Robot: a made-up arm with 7 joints. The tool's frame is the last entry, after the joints. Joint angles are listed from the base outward. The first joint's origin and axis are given. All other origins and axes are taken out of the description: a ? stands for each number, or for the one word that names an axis. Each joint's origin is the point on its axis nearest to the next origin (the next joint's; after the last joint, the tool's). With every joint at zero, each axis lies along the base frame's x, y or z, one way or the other. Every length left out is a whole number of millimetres.
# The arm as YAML. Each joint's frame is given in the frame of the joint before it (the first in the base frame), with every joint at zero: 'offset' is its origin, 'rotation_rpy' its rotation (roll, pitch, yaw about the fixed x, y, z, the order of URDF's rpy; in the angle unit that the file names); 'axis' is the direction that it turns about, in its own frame. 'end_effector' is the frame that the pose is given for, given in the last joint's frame.
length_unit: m
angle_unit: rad
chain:
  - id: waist
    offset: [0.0, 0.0, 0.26]
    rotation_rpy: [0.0, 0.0, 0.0]
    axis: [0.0, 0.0, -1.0]
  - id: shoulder
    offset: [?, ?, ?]
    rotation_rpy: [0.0, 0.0, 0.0]
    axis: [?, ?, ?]
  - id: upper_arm
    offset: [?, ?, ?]
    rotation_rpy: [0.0, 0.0, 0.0]
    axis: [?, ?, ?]
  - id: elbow
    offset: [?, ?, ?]
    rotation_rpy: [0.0, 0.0, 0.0]
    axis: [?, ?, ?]
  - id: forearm
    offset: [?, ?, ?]
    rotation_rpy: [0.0, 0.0, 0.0]
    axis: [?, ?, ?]
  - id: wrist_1
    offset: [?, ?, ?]
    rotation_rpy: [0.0, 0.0, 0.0]
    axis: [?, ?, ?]
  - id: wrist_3
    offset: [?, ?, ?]
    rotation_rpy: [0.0, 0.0, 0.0]
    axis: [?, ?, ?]
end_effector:
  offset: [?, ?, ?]
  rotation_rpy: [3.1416, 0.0, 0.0]
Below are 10 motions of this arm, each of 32 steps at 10 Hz.
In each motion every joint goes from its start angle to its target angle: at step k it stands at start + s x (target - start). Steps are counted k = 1, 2, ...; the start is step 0. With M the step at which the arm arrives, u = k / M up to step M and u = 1 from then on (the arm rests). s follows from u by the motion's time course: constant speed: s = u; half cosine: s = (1 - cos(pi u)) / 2; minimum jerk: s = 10 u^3 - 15 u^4 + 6 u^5.
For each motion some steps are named. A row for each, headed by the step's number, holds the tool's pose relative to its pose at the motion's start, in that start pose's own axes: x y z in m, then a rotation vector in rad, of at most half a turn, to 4 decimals.
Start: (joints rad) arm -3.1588 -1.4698 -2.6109 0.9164 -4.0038 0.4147 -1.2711
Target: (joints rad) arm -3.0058 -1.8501 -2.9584 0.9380 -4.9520 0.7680 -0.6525
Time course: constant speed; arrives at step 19
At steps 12, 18, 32:
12: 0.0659 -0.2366 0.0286 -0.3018 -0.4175 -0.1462
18: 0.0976 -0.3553 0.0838 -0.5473 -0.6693 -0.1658
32: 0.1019 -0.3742 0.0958 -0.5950 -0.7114 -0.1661

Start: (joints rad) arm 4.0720 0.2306 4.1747 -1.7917 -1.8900 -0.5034 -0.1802
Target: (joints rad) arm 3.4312 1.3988 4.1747 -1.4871 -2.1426 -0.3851 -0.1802
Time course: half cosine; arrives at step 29
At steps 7, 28, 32:
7: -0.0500 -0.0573 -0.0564 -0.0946 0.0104 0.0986
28: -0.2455 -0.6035 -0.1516 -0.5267 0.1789 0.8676
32: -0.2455 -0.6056 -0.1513 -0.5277 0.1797 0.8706

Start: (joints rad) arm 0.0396 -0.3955 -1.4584 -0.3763 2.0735 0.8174 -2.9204
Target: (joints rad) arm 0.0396 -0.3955 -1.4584 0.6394 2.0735 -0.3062 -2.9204
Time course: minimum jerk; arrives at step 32
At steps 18, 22, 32:
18: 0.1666 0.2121 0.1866 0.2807 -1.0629 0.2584
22: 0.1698 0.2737 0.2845 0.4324 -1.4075 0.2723
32: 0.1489 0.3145 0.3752 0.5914 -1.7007 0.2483

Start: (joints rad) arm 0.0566 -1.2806 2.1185 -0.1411 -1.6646 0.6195 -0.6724
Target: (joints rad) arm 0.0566 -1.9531 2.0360 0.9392 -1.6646 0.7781 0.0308
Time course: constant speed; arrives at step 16
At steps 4, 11, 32:
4: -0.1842 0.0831 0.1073 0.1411 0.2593 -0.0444
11: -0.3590 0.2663 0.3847 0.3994 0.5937 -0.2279
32: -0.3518 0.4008 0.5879 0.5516 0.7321 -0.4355

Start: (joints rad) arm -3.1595 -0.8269 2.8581 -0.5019 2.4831 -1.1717 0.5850
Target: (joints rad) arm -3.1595 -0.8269 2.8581 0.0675 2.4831 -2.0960 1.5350
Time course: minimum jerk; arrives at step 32
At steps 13, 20, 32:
13: -0.0911 0.0139 -0.0300 0.2839 0.3522 0.1948
20: -0.1879 0.0419 -0.0269 0.7877 0.6094 0.3696
32: -0.2388 0.0619 -0.0060 1.2045 0.6479 0.4255

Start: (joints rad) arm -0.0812 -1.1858 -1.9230 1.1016 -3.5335 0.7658 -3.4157
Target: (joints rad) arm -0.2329 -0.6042 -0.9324 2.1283 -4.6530 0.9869 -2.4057
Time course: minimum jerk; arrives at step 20
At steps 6, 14, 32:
6: -0.0624 0.1246 0.0244 0.2850 0.0651 0.1661
14: -0.2826 0.4722 0.4482 1.8087 -0.0046 0.6012
32: -0.2956 0.4672 0.5878 2.2247 -0.1590 0.5869

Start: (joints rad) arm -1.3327 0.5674 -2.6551 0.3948 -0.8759 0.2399 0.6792
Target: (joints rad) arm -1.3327 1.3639 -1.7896 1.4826 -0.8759 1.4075 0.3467
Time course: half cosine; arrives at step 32
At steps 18, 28, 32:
18: -0.0012 0.2435 0.2733 0.2618 -0.6627 -0.3767
28: 0.0365 0.3012 0.5297 0.3320 -0.8496 -1.0293
32: 0.0423 0.3001 0.5555 0.3224 -0.8555 -1.1093

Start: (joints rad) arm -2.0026 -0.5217 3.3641 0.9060 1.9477 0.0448 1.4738
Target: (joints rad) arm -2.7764 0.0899 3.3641 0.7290 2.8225 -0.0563 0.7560
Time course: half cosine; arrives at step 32
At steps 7, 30, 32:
7: 0.0757 0.0247 0.0319 0.0571 -0.1155 -0.0161
30: 0.4386 -0.0652 0.4175 0.3609 -0.8741 -0.3498
32: 0.4398 -0.0689 0.4213 0.3627 -0.8806 -0.3556

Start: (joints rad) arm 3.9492 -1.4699 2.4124 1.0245 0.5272 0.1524 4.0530
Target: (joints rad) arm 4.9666 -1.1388 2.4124 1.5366 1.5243 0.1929 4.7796
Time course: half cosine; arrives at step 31
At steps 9, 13, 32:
9: -0.0785 -0.0714 0.0743 -0.0792 0.0932 0.2381
13: -0.1540 -0.1186 0.1533 -0.1256 0.2052 0.4559
32: -0.3903 -0.1311 0.4615 -0.0095 0.6842 1.1476

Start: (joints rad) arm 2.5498 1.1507 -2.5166 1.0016 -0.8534 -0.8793 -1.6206
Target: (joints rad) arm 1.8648 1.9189 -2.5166 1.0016 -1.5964 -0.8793 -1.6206
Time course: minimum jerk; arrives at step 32
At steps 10, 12, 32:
10: -0.0793 -0.0792 -0.0482 -0.0850 0.2302 -0.1935
12: -0.1290 -0.1192 -0.0665 -0.1346 0.3508 -0.2937
32: -0.5778 -0.3656 -0.0008 -0.6551 1.1837 -1.0073

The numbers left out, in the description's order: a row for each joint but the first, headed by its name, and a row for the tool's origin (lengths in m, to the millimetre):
shoulder: xyz 0.0 -0.015 0.0, axis 0.0 1.0 0.0
upper_arm: xyz 0.0 0.0 0.432, axis 0.0 0.0 -1.0
elbow: xyz 0.0 -0.01 0.0, axis 0.0 1.0 0.0
forearm: xyz 0.0 0.0 0.338, axis 0.0 0.0 -1.0
wrist_1: xyz 0.0 0.0 0.0, axis 0.0 1.0 0.0
wrist_3: xyz 0.0 0.0 0.135, axis 0.0 0.0 -1.0
tool: xyz 0.0 0.0 0.0

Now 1 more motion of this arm.
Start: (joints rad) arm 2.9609 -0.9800 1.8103 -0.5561 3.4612 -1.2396 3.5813
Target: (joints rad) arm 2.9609 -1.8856 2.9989 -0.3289 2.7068 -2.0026 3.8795
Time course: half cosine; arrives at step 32
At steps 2, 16, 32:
2: 0.0045 0.0024 -0.0029 0.0008 -0.0134 0.0053
16: 0.2995 0.1210 -0.0998 -0.0628 -0.7946 0.1666
32: 0.6545 0.2090 -0.0349 -0.3546 -1.6586 0.0247

